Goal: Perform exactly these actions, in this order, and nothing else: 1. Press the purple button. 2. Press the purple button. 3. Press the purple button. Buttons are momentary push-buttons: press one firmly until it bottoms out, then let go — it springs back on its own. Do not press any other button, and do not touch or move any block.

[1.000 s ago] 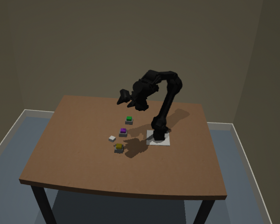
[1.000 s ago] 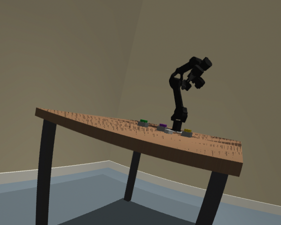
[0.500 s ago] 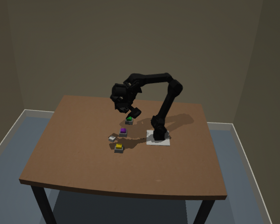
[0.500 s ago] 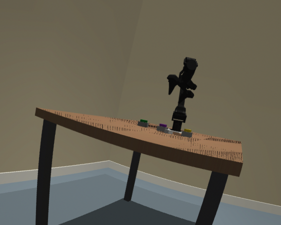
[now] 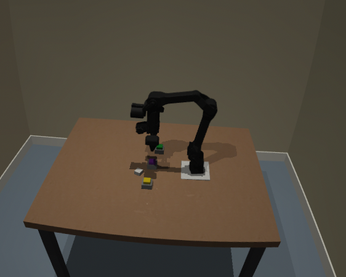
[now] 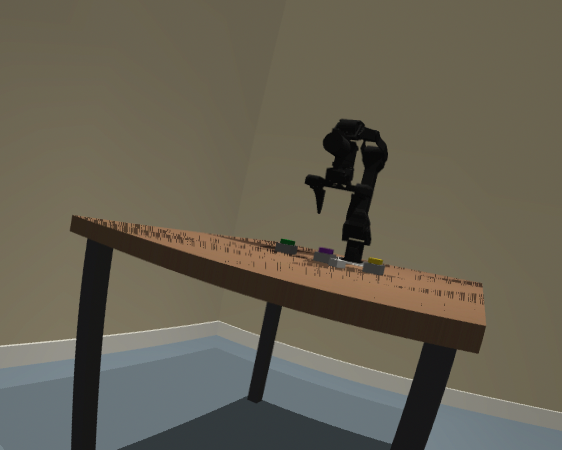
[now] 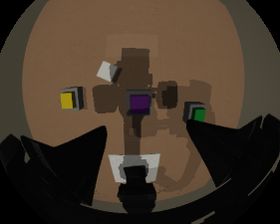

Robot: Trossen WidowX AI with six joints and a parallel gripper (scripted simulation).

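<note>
Right now the purple button is 100 mm below my gripper tip. Round my gripper tip: small white block 70 mm ahead, 50 mm to the left, 120 mm below; then yellow button 30 mm ahead, 150 mm to the left, 100 mm below; then green button 40 mm behind, 130 mm to the right, 100 mm below.
</note>
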